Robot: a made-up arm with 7 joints.
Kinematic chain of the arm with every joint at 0, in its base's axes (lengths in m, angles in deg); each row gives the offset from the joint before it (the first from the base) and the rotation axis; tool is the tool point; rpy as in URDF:
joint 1: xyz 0 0 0 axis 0.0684 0.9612 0.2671
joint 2: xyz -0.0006 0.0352 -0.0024 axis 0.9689 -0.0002 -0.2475
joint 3: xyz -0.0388 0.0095 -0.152 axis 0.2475 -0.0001 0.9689
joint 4: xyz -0.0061 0 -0.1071 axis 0.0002 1 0
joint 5: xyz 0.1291 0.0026 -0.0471 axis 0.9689 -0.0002 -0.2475
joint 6: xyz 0.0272 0 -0.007 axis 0.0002 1 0
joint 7: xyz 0.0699 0 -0.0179 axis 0.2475 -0.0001 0.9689
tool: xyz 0 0 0 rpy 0 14.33 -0.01
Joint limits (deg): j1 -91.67..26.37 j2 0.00..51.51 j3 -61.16..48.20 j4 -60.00..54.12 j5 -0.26..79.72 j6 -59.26..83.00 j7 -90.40..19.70
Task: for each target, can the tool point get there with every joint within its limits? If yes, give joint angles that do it. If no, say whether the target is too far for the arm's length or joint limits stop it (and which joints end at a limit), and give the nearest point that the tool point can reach.
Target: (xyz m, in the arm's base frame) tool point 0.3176 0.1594 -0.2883
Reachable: yes | joints -32.22 39.74 -34.30 23.18 43.76 21.32 -14.21
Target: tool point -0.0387 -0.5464 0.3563
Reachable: no: too far | nearest point 0.1576 -0.2150 0.0817 | short by 0.473 m
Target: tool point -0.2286 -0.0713 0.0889
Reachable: no: joint limits stop it (at a limit: joint 1, joint 3, joint 4, joint 6) | nearest point -0.0502 -0.0591 -0.0824 | short by 0.248 m
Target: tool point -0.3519 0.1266 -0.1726
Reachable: no: joint limits stop it (at a limit: joint 1, joint 3, joint 4, joint 6) | nearest point -0.2850 0.1669 -0.3209 | short by 0.168 m
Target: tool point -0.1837 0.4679 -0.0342
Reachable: no: joint limits stop it (at a limit: joint 1, joint 2, joint 3, joint 4, joint 6) | nearest point -0.1426 0.4392 -0.1055 | short by 0.087 m
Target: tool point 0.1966 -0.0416 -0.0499
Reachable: yes | joints -44.74 32.62 -38.42 -50.27 12.20 8.87 -45.93
